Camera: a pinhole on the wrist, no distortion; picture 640 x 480 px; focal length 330.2 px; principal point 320.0 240.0 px. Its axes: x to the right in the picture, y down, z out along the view. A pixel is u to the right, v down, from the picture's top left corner.
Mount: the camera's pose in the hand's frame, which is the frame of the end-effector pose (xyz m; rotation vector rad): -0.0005 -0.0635 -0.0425 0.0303 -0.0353 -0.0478
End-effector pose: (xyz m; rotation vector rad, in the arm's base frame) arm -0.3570 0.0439 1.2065 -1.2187 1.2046 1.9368
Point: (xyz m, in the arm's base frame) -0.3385 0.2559 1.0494
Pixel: 564.3 75.5
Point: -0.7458 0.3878 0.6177
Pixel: outside the picture
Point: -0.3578 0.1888 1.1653
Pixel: 406.2 219.2
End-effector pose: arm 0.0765 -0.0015 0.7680 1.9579 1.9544 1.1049
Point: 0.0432 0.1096 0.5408
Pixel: 368.9 90.9
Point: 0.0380 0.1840 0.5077
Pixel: 431.6 81.6
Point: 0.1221 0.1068 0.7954
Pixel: outside the picture
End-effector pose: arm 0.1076 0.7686 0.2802 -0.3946 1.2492 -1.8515
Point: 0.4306 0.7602 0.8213
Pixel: 157.7 79.7
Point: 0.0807 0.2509 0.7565
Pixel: 539.0 85.9
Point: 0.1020 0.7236 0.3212
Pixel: 450.8 382.9
